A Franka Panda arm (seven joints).
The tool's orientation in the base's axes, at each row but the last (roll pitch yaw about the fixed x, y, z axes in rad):
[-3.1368, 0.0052, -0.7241]
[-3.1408, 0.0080, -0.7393]
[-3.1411, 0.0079, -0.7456]
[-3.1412, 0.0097, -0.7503]
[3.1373, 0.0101, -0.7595]
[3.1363, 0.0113, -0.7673]
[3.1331, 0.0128, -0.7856]
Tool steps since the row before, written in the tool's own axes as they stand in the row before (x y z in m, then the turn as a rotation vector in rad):
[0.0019, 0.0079, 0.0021, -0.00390, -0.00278, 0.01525]
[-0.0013, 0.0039, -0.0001, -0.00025, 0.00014, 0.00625]
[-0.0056, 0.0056, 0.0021, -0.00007, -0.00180, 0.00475]
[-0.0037, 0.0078, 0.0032, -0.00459, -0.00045, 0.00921]
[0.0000, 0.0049, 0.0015, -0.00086, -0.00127, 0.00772]
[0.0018, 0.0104, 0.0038, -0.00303, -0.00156, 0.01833]
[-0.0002, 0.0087, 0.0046, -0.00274, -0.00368, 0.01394]
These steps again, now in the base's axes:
[-0.0038, -0.0072, -0.0021, -0.00109, 0.00477, -0.01522]
[-0.0036, -0.0020, 0.0001, -0.00031, 0.00010, -0.00625]
[-0.0079, -0.0003, -0.0021, 0.00114, 0.00140, -0.00475]
[-0.0080, -0.0032, -0.0032, -0.00311, 0.00352, -0.00916]
[-0.0034, -0.0035, -0.0015, 0.00017, 0.00154, -0.00772]
[-0.0060, -0.0087, -0.0038, -0.00131, 0.00330, -0.01830]
[-0.0064, -0.0060, -0.0045, 0.00046, 0.00458, -0.01393]

